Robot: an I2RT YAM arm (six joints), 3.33 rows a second.
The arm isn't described. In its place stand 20 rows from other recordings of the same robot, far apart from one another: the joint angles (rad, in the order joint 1, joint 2, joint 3, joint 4, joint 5, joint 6), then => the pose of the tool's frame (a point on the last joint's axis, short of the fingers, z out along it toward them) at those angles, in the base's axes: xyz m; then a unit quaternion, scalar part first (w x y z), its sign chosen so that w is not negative.
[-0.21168, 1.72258, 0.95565, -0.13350, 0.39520, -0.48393] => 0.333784 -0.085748 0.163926 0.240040 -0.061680 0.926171 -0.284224
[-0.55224, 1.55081, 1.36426, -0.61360, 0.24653, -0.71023] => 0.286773 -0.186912 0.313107 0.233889 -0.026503 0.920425 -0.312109
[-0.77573, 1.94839, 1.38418, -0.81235, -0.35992, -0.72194] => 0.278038 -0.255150 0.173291 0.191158 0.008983 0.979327 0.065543
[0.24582, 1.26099, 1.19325, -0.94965, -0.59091, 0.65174] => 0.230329 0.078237 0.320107 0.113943 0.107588 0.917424 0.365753
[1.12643, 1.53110, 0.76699, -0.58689, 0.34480, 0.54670] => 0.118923 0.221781 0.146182 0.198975 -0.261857 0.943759 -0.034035
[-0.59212, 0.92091, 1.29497, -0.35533, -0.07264, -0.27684] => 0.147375 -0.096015 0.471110 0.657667 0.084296 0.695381 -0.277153
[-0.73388, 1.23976, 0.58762, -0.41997, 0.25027, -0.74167] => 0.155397 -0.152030 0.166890 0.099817 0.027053 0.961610 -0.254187
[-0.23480, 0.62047, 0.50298, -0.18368, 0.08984, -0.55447] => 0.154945 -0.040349 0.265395 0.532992 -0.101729 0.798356 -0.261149
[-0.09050, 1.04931, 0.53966, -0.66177, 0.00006, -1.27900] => 0.173523 -0.015749 0.174283 0.153629 -0.548757 0.812107 -0.125484
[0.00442, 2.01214, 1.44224, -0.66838, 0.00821, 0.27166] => 0.407193 0.001508 0.166938 0.164475 0.132058 0.977321 0.018762
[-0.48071, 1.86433, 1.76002, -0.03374, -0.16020, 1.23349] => 0.405531 -0.205085 0.385354 0.586547 0.533906 0.531855 0.296711
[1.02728, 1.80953, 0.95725, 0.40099, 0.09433, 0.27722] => 0.203190 0.329802 0.177348 0.445759 -0.286758 0.796783 0.290181
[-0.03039, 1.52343, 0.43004, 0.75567, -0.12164, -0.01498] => 0.276527 -0.004084 0.150941 0.578121 -0.028870 0.814623 0.036487
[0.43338, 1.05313, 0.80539, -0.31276, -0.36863, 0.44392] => 0.205523 0.109234 0.284009 0.362582 -0.084158 0.860736 0.347254
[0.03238, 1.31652, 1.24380, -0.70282, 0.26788, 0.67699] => 0.279814 -0.000364 0.335212 0.402637 0.338474 0.850295 0.017822
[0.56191, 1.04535, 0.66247, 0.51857, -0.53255, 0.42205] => 0.194279 0.143681 0.320172 0.558926 -0.242095 0.618967 0.495855
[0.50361, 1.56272, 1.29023, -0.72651, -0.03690, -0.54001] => 0.287757 0.160054 0.277197 0.282247 -0.482647 0.828994 0.012566
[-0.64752, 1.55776, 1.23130, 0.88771, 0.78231, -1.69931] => 0.265518 -0.232274 0.408565 0.143142 0.064186 0.554187 -0.817476
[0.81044, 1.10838, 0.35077, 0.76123, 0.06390, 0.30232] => 0.160827 0.165793 0.225400 0.613142 -0.155406 0.688508 0.354772
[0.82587, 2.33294, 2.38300, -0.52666, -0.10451, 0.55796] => 0.364150 0.400366 0.326461 0.371569 -0.140833 0.841603 0.365797
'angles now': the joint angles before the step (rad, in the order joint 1, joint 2, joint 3, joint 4, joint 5, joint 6). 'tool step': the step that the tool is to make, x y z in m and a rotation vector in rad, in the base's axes. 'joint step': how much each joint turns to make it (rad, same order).
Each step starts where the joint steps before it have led.
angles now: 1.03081 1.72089 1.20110 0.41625 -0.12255 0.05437
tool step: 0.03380 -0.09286 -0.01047 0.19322 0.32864 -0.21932
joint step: -0.22070 -0.19099 -0.24984 0.06718 -0.03664 0.37979
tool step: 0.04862 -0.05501 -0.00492 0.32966 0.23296 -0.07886
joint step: -0.22159 0.03253 -0.05051 0.21478 -0.15367 0.40929
